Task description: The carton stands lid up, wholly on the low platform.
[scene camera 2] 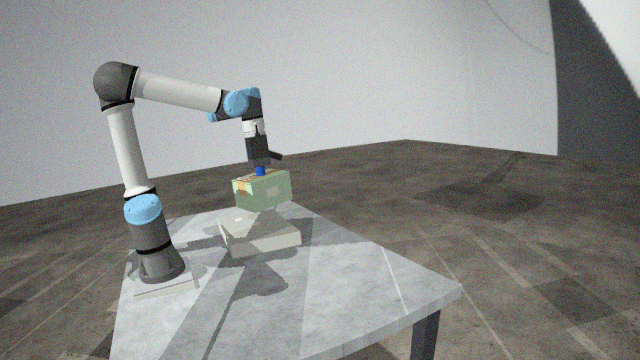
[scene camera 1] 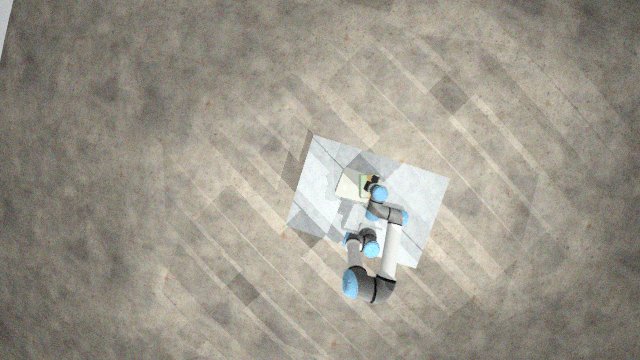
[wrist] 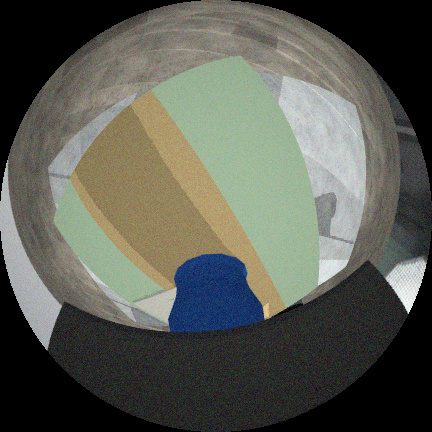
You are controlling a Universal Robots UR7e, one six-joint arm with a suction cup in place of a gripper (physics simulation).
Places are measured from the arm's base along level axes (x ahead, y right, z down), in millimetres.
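Pixels of known places: end effector, tool point: (scene camera 2: 261, 178) (wrist: 209, 262); arm's base, origin of the base link: (scene camera 2: 163, 272) (scene camera 1: 367, 236).
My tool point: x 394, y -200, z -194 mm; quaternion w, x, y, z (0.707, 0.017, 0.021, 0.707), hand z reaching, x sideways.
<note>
For each thing: its top centre in the pictures, then the offset to it from my tool point. Level surfaces: height alone.
- green carton, middle of its top: (wrist: 214, 290) (scene camera 2: 260, 173) (scene camera 1: 369, 186) dy +1, dx -3, dz -17 mm
- low cream platform, middle of its top: (scene camera 2: 254, 224) (scene camera 1: 358, 187) dy -33, dx -44, dz +170 mm
- grey-white table, its level: dz +218 mm
The green carton (scene camera 1: 363, 185) (scene camera 2: 267, 195) (wrist: 250, 150) has brown tape along its lid, which faces up. It looks about level. My gripper (scene camera 2: 260, 172) (wrist: 212, 272), a blue suction cup under a black body, is on the lid and holds the carton in the air. The low cream platform (scene camera 1: 347, 190) (scene camera 2: 272, 243) lies on the table, below the carton. In scene camera 2 the carton's underside appears a little above the platform. In scene camera 1 the carton covers the platform's right part, and the wrist hides the carton's right side.
The grey-white table (scene camera 1: 425, 195) (scene camera 2: 350, 280) (wrist: 327, 120) carries the platform and the arm's base (scene camera 2: 162, 262) on its thin plate (scene camera 2: 170, 289). The arm's upper links (scene camera 1: 391, 250) (scene camera 2: 175, 92) reach over the table from the base. Shadows fall across the platform and table.
</note>
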